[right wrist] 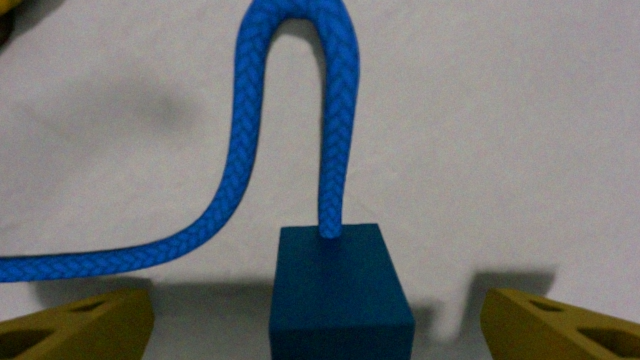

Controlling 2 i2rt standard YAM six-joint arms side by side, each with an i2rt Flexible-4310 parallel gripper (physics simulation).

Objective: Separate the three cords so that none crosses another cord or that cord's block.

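Frame: origin at the left arm's base, x ahead, y left, z up, level; centimetres.
Seen in the pictures: right gripper, fingertip midpoint: (318, 302).
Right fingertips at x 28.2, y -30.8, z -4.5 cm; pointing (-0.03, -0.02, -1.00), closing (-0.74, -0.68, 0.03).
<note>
A point is followed by its place in that frame.
The blue block (342, 280) @(y -32.8, x 29.5, z -2.9 cm) stands at the bottom middle of the right wrist view, its lower part cut off by the frame edge. The blue cord (246, 100) @(y -34.0, x 33.2, z -4.4 cm) leaves the block's far face, runs up, bends in a tight loop at the top edge, comes back down and curves off to the left edge. My right gripper (318, 302) @(y -30.8, x 28.2, z -4.5 cm) is open, with one yellow finger on each side of the blue block and a gap on both sides. A small piece of a yellow thing, likely the yellow cord (7, 5) @(y -32.6, x 37.0, z -4.3 cm), shows at the top left corner. The third cord and my left gripper do not show.
A dark brown edge (5, 27) @(y -32.0, x 37.2, z -4.8 cm) shows at the far left, just below the yellow piece. The pale, slightly wrinkled surface (475, 125) @(y -37.0, x 28.9, z -5.0 cm) lies under the blue cord and block. Shadows of the fingers fall on it near the block.
</note>
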